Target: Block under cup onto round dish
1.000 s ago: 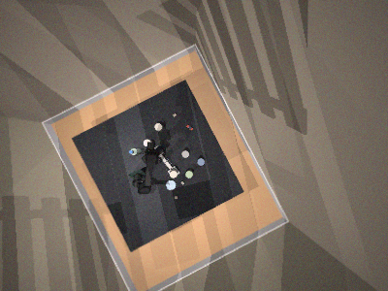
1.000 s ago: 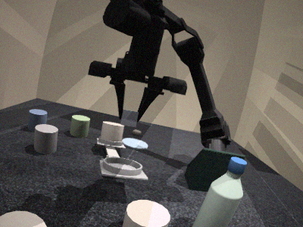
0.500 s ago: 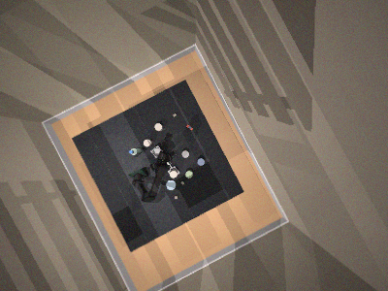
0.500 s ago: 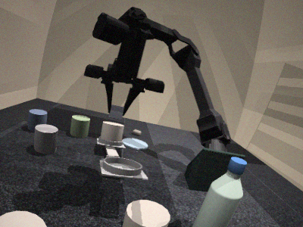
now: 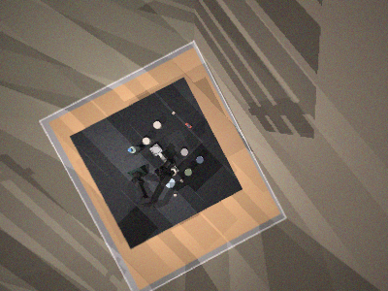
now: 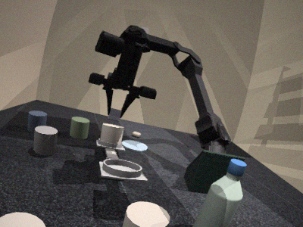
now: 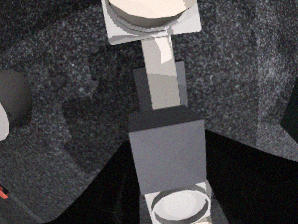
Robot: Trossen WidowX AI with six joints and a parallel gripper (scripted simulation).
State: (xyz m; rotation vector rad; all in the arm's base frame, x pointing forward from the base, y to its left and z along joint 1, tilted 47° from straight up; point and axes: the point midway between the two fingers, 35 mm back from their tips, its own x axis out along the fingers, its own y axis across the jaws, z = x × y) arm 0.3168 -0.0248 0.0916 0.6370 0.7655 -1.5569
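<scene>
The round pale blue dish lies 11 cm behind my gripper tip, 18 cm to the right of it and 14 cm below it. From my gripper tip the other things lie so: white balance 1 cm behind, 5 cm to the left, 12 cm below; then grey block right at my gripper tip; then white balance beam 2 cm behind, 5 cm to the left, 10 cm below.
</scene>
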